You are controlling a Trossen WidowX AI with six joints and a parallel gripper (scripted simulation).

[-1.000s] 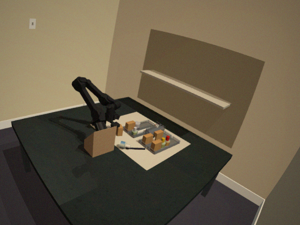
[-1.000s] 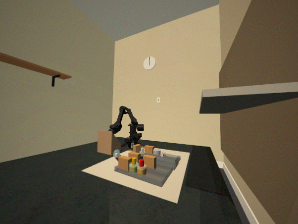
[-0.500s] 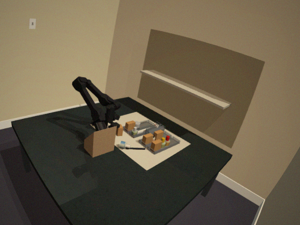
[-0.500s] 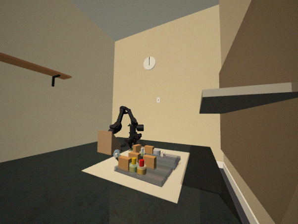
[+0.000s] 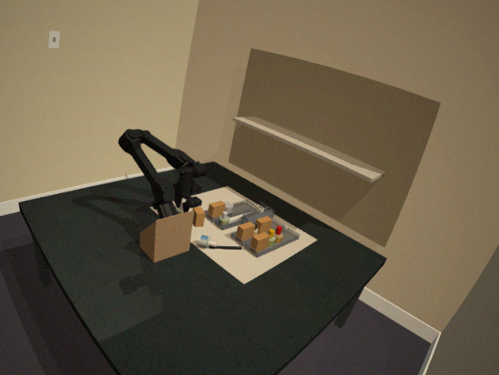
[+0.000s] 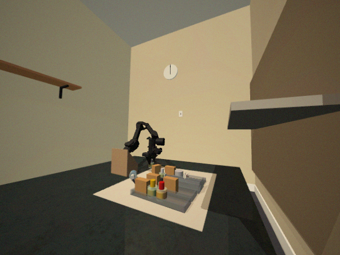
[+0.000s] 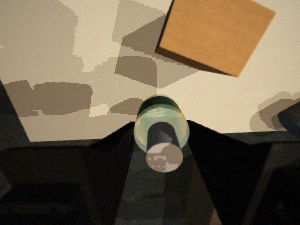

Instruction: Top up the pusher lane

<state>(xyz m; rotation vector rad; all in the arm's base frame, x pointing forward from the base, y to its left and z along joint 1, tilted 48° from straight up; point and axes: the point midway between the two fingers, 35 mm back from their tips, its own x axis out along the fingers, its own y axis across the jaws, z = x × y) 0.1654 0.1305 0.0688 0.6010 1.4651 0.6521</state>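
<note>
Right now my gripper tip is 26 cm short of the grey cylinder, 3 cm to the left of it and 3 cm above it. From my gripper tip the other things lie so: wall shelf: 68 cm ahead, 31 cm above, 10 cm to the right; black pen: 25 cm to the right, 6 cm ahead, 5 cm below.
</note>
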